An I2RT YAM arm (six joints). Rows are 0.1 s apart.
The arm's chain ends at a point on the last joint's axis. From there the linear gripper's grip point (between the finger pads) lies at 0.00 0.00 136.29 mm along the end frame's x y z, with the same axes.
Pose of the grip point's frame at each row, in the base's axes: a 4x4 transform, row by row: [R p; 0 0 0 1], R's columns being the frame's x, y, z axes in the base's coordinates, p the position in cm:
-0.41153, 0.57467, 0.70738, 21.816; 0.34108, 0.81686, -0.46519, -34.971; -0.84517, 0.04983, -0.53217, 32.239; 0, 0, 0, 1
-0.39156, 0.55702, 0.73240, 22.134; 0.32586, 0.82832, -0.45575, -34.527; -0.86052, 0.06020, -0.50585, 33.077; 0, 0, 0, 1
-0.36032, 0.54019, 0.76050, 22.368; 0.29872, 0.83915, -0.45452, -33.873; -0.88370, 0.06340, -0.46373, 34.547; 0, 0, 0, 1
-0.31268, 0.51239, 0.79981, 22.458; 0.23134, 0.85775, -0.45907, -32.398; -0.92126, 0.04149, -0.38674, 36.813; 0, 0, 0, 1
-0.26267, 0.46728, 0.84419, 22.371; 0.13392, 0.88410, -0.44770, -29.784; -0.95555, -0.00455, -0.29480, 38.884; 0, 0, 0, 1
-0.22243, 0.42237, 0.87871, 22.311; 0.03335, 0.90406, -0.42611, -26.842; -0.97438, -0.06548, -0.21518, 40.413; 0, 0, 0, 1
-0.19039, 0.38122, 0.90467, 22.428; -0.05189, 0.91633, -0.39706, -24.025; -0.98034, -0.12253, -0.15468, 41.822; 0, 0, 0, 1
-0.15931, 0.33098, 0.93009, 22.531; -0.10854, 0.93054, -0.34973, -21.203; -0.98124, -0.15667, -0.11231, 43.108; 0, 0, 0, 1
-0.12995, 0.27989, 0.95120, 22.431; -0.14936, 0.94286, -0.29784, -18.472; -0.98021, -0.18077, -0.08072, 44.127; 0, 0, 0, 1
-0.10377, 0.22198, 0.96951, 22.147; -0.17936, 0.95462, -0.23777, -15.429; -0.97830, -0.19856, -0.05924, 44.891; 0, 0, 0, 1
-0.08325, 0.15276, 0.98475, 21.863; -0.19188, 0.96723, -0.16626, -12.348; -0.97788, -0.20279, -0.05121, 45.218; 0, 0, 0, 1
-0.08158, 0.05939, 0.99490, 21.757; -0.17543, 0.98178, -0.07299, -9.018; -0.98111, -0.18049, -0.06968, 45.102; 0, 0, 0, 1
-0.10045, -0.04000, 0.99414, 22.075; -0.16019, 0.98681, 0.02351, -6.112; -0.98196, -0.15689, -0.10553, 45.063; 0, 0, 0, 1
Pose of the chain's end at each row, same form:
-0.41153, 0.57467, 0.70738, 12.175; 0.34108, 0.81686, -0.46519, -28.631; -0.84517, 0.04983, -0.53217, 39.492; 0, 0, 0, 1
-0.39156, 0.55702, 0.73240, 12.152; 0.32586, 0.82832, -0.45575, -28.316; -0.86052, 0.06020, -0.50585, 39.971; 0, 0, 0, 1
-0.36032, 0.54019, 0.76050, 12.003; 0.29872, 0.83915, -0.45452, -27.678; -0.88370, 0.06340, -0.46373, 40.867; 0, 0, 0, 1
-0.31268, 0.51239, 0.79981, 11.557; 0.23134, 0.85775, -0.45907, -26.141; -0.92126, 0.04149, -0.38674, 42.084; 0, 0, 0, 1
-0.26267, 0.46728, 0.84419, 10.866; 0.13392, 0.88410, -0.44770, -23.682; -0.95555, -0.00455, -0.29480, 42.902; 0, 0, 0, 1
-0.22243, 0.42237, 0.87871, 10.335; 0.03335, 0.90406, -0.42611, -21.035; -0.97438, -0.06548, -0.21518, 43.346; 0, 0, 0, 1
-0.19039, 0.38122, 0.90467, 10.098; -0.05189, 0.91633, -0.39706, -18.613; -0.98034, -0.12253, -0.15468, 43.930; 0, 0, 0, 1
-0.15931, 0.33098, 0.93009, 9.855; -0.10854, 0.93054, -0.34973, -16.437; -0.98124, -0.15667, -0.11231, 44.639; 0, 0, 0, 1
-0.12995, 0.27989, 0.95120, 9.467; -0.14936, 0.94286, -0.29784, -14.413; -0.98021, -0.18077, -0.08072, 45.227; 0, 0, 0, 1
-0.10377, 0.22198, 0.96951, 8.934; -0.17936, 0.95462, -0.23777, -12.188; -0.97830, -0.19856, -0.05924, 45.698; 0, 0, 0, 1
-0.08325, 0.15276, 0.98475, 8.442; -0.19188, 0.96723, -0.16626, -10.082; -0.97788, -0.20279, -0.05121, 45.916; 0, 0, 0, 1
-0.08158, 0.05939, 0.99490, 8.198; -0.17543, 0.98178, -0.07299, -8.023; -0.98111, -0.18049, -0.06968, 46.052; 0, 0, 0, 1
-0.10045, -0.04000, 0.99414, 8.526; -0.16019, 0.98681, 0.02351, -6.432; -0.98196, -0.15689, -0.10553, 46.501; 0, 0, 0, 1

